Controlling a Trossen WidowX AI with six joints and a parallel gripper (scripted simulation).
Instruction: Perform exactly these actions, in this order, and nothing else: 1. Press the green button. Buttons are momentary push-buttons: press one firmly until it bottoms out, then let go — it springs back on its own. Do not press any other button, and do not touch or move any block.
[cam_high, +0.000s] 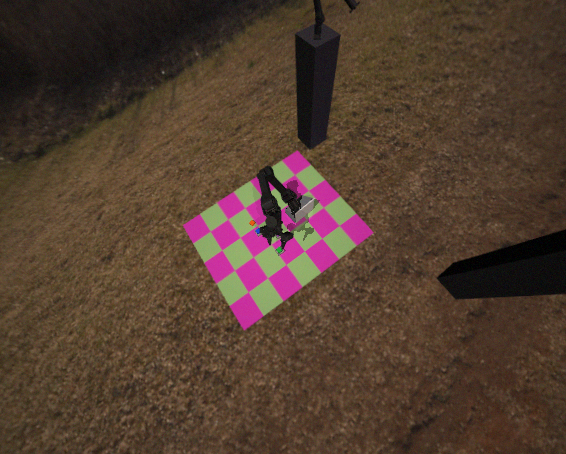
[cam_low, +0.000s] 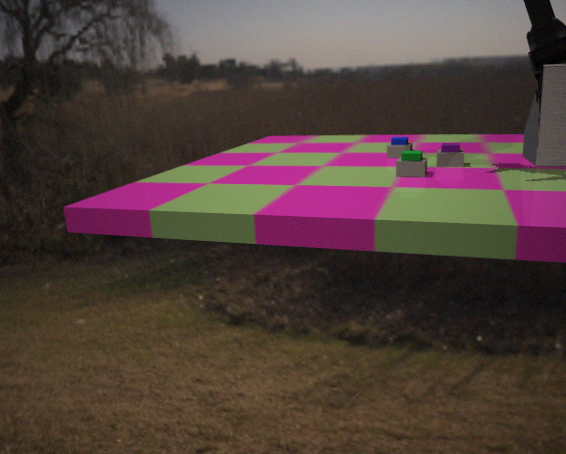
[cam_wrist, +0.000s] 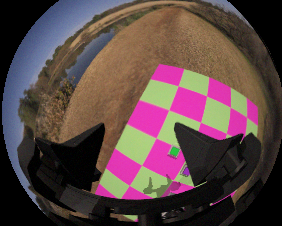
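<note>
Now: gripper tip 3 cm past the green button, 6 cm to the left of it and 33 cm above it. From my gripper tip the other things lie so: purple button (9 cm behind, 16 cm to the right, 33 cm below); then blue button (1 cm ahead, 26 cm to the right, 33 cm below).
</note>
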